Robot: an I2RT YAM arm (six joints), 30 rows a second.
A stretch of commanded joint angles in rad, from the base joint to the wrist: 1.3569 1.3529 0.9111 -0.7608 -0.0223 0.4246; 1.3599 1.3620 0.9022 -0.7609 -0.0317 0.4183; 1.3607 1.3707 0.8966 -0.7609 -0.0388 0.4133; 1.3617 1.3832 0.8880 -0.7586 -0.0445 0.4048; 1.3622 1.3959 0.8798 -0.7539 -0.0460 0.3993; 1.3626 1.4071 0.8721 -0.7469 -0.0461 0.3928; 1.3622 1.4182 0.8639 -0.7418 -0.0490 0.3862; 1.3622 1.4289 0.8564 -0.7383 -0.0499 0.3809; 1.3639 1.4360 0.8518 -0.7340 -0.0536 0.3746; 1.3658 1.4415 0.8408 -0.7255 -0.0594 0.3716; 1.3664 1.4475 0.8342 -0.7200 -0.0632 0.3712; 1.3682 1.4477 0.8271 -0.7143 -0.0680 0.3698; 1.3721 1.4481 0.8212 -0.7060 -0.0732 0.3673; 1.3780 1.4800 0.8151 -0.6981 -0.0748 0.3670; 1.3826 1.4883 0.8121 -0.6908 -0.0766 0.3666; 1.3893 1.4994 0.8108 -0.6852 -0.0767 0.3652; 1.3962 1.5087 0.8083 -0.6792 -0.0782 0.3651; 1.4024 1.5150 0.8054 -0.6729 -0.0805 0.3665; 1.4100 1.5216 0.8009 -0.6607 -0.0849 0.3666; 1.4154 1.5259 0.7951 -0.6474 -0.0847 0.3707; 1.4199 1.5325 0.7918 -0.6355 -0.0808 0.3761; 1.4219 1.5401 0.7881 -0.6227 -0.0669 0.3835; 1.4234 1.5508 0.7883 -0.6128 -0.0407 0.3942
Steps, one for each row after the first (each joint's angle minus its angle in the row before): 0.0030 0.0091 -0.0089 -0.0001 -0.0094 -0.0063; 0.0008 0.0087 -0.0056 0.0000 -0.0071 -0.0050; 0.0010 0.0125 -0.0086 0.0023 -0.0057 -0.0085; 0.0005 0.0127 -0.0082 0.0047 -0.0015 -0.0055; 0.0004 0.0112 -0.0077 0.0070 -0.0001 -0.0065; -0.0004 0.0111 -0.0082 0.0051 -0.0029 -0.0066; 0.0000 0.0107 -0.0075 0.0035 -0.0009 -0.0053; 0.0017 0.0071 -0.0046 0.0043 -0.0037 -0.0063; 0.0019 0.0055 -0.0110 0.0085 -0.0058 -0.0030; 0.0006 0.0060 -0.0066 0.0055 -0.0038 -0.0004; 0.0018 0.0002 -0.0071 0.0057 -0.0048 -0.0014; 0.0039 0.0004 -0.0059 0.0083 -0.0052 -0.0025; 0.0059 0.0319 -0.0061 0.0079 -0.0016 -0.0003; 0.0046 0.0083 -0.0030 0.0073 -0.0018 -0.0004; 0.0067 0.0111 -0.0013 0.0056 -0.0001 -0.0014; 0.0069 0.0093 -0.0025 0.0060 -0.0015 -0.0001; 0.0062 0.0063 -0.0029 0.0063 -0.0023 0.0014; 0.0076 0.0066 -0.0045 0.0122 -0.0044 0.0001; 0.0054 0.0043 -0.0058 0.0133 0.0002 0.0041; 0.0045 0.0066 -0.0033 0.0119 0.0039 0.0054; 0.0020 0.0076 -0.0037 0.0128 0.0139 0.0074; 0.0015 0.0107 0.0002 0.0099 0.0262 0.0107
